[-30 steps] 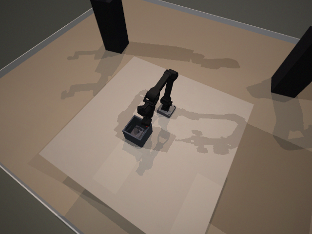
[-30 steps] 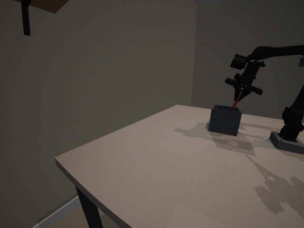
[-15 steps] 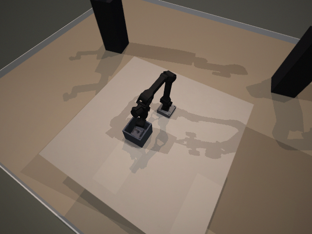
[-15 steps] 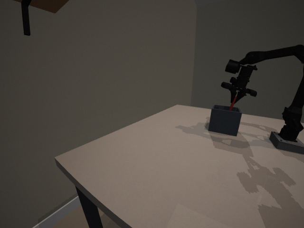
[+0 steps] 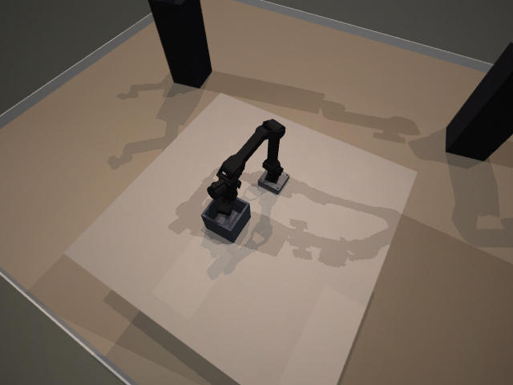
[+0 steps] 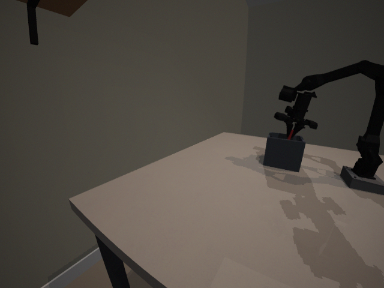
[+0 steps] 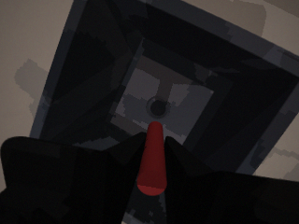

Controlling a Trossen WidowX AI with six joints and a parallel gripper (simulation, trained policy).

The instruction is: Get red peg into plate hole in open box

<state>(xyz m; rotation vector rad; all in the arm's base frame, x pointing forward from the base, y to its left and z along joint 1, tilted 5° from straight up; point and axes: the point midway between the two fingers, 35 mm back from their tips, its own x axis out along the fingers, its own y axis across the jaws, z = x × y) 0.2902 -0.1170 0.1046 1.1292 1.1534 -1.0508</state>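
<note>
Now: the red peg right at my gripper tip. Also, from my gripper tip: grey plate (1 cm ahead, 1 cm to the right, 9 cm below).
</note>
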